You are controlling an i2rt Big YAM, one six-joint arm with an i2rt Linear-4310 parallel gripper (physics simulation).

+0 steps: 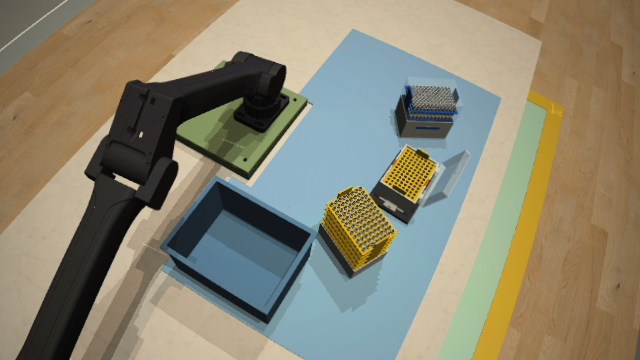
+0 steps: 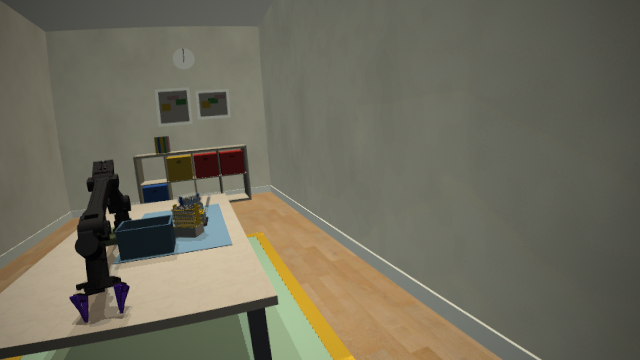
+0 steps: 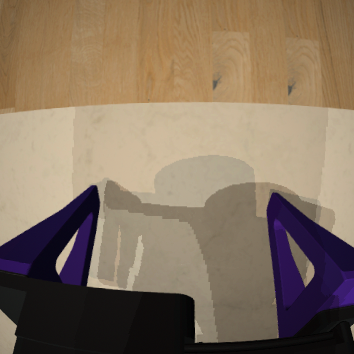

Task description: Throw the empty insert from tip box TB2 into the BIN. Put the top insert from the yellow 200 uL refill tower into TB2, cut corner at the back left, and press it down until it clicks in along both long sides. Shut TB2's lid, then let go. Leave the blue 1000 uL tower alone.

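Note:
TB2, a dark and white tip box (image 1: 395, 204), stands on the blue mat with its clear lid (image 1: 456, 174) swung open. A yellow insert (image 1: 410, 172) with empty holes sits in it. The yellow refill tower (image 1: 357, 227) (image 2: 187, 217), a stack of yellow inserts full of tips, stands between TB2 and the blue bin (image 1: 245, 245) (image 2: 146, 239). No insert shows on the visible part of the bin's floor. The blue 1000 uL tower (image 1: 430, 107) stands at the back of the mat. My gripper (image 2: 104, 316) (image 3: 184, 197) is open and empty, low over the table's near end, away from the boxes.
The arm's base (image 1: 261, 111) stands on a green plate (image 1: 220, 145) left of the blue mat (image 1: 340, 120). The bin lies between my gripper and the yellow tower. The table's edge (image 2: 200, 316) runs close past my fingers, with the wooden floor (image 3: 150, 50) beyond it.

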